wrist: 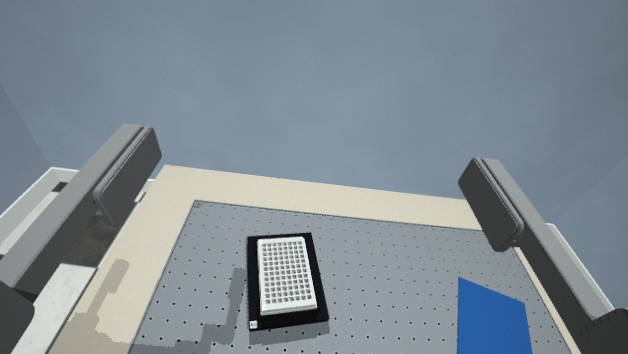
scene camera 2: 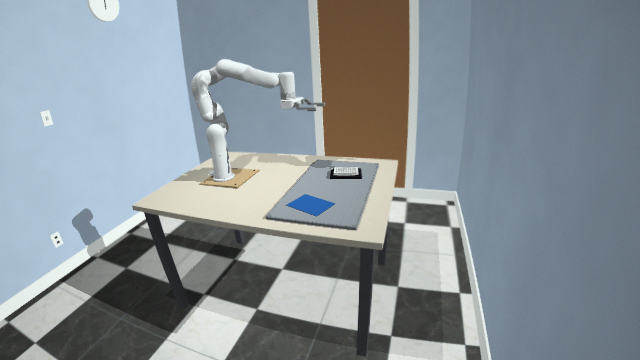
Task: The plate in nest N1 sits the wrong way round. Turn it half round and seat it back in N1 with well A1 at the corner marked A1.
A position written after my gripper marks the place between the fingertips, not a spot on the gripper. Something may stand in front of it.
Note:
I see my gripper [wrist: 318, 155] and a white well plate [wrist: 285, 282].

